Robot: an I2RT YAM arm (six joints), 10 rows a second.
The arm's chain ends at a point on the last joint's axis. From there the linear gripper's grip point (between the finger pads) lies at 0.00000 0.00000 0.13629 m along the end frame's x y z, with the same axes.
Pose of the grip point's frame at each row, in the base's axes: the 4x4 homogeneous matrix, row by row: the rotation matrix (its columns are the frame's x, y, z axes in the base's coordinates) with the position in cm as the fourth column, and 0 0 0 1 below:
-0.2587, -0.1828, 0.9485, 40.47; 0.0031, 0.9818, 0.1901, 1.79; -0.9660, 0.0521, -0.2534, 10.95; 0, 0, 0, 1
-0.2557, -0.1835, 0.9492, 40.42; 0.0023, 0.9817, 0.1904, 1.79; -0.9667, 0.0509, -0.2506, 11.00; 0, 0, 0, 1
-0.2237, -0.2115, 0.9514, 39.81; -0.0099, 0.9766, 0.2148, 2.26; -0.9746, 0.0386, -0.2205, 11.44; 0, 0, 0, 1
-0.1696, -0.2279, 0.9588, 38.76; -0.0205, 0.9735, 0.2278, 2.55; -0.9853, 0.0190, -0.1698, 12.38; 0, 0, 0, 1
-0.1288, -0.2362, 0.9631, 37.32; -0.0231, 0.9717, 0.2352, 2.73; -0.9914, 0.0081, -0.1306, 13.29; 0, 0, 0, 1
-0.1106, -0.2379, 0.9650, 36.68; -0.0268, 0.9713, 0.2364, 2.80; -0.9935, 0.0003, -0.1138, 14.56; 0, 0, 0, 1
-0.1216, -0.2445, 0.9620, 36.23; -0.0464, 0.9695, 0.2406, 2.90; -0.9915, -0.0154, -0.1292, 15.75; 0, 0, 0, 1
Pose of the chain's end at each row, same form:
-0.2587, -0.1828, 0.9485, 27.54; 0.0031, 0.9818, 0.1901, -0.80; -0.9660, 0.0521, -0.2534, 14.40; 0, 0, 0, 1
-0.2557, -0.1835, 0.9492, 27.48; 0.0023, 0.9817, 0.1904, -0.80; -0.9667, 0.0509, -0.2506, 14.42; 0, 0, 0, 1
-0.2237, -0.2115, 0.9514, 26.84; -0.0099, 0.9766, 0.2148, -0.67; -0.9746, 0.0386, -0.2205, 14.45; 0, 0, 0, 1
-0.1696, -0.2279, 0.9588, 25.69; -0.0205, 0.9735, 0.2278, -0.55; -0.9853, 0.0190, -0.1698, 14.69; 0, 0, 0, 1
-0.1288, -0.2362, 0.9631, 24.19; -0.0231, 0.9717, 0.2352, -0.48; -0.9914, 0.0081, -0.1306, 15.07; 0, 0, 0, 1
-0.1106, -0.2379, 0.9650, 23.53; -0.0268, 0.9713, 0.2364, -0.42; -0.9935, 0.0003, -0.1138, 16.11; 0, 0, 0, 1
-0.1216, -0.2445, 0.9620, 23.12; -0.0464, 0.9695, 0.2406, -0.38; -0.9915, -0.0154, -0.1292, 17.51; 0, 0, 0, 1

